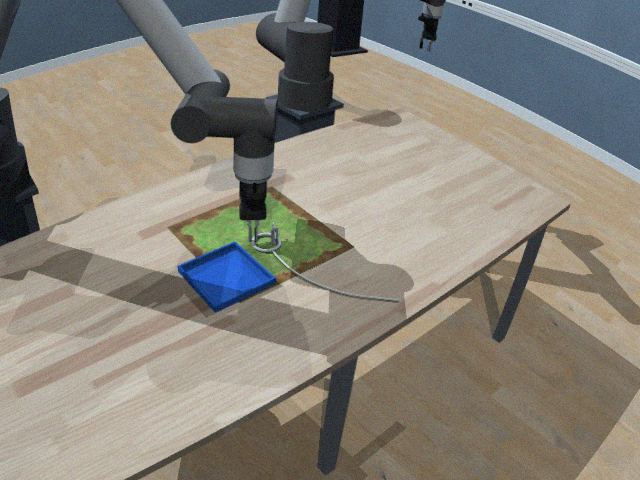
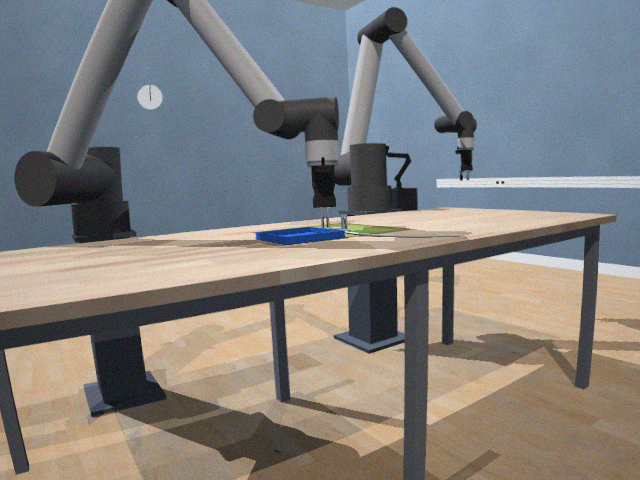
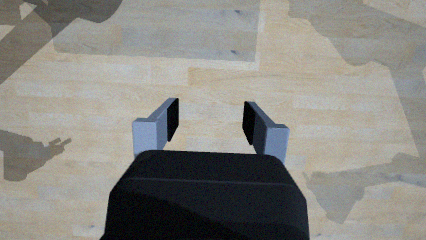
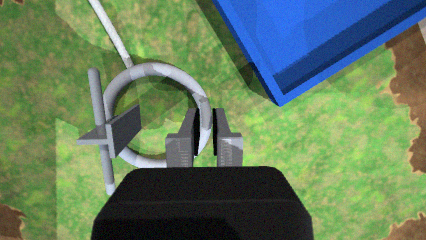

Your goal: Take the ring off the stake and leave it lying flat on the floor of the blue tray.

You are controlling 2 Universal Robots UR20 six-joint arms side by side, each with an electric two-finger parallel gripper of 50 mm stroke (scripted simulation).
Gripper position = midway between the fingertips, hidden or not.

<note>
I see my left gripper (image 3: pixel 211 113), my right gripper (image 2: pixel 325 227), a blue tray (image 1: pixel 222 274), a grey ring (image 4: pixel 132 73), a grey stake (image 4: pixel 113 135) and a mat (image 1: pixel 306 242).
The blue tray shows as well in image 2 (image 2: pixel 305 234) and in image 4 (image 4: pixel 290 54). My right gripper also shows in image 4 (image 4: pixel 206 122). The mat also shows in image 4 (image 4: pixel 344 146). Image 3 does not show the blue tray: it is out of frame. Image 3 does not show the grey ring: it is out of frame.
</note>
